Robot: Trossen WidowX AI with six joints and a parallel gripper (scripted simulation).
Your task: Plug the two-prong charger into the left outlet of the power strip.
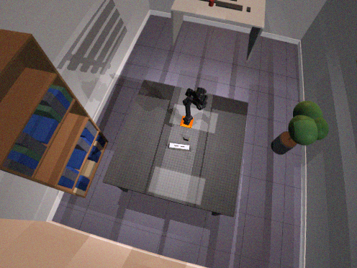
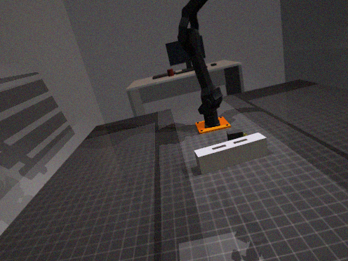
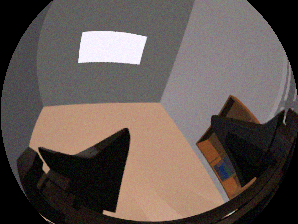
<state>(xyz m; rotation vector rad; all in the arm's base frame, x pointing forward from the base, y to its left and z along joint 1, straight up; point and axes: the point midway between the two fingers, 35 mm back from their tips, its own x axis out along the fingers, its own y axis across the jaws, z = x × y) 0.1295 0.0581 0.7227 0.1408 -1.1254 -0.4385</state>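
My gripper tip is now 5 cm short of the charger, 4 cm to the right of it and 74 cm above it.
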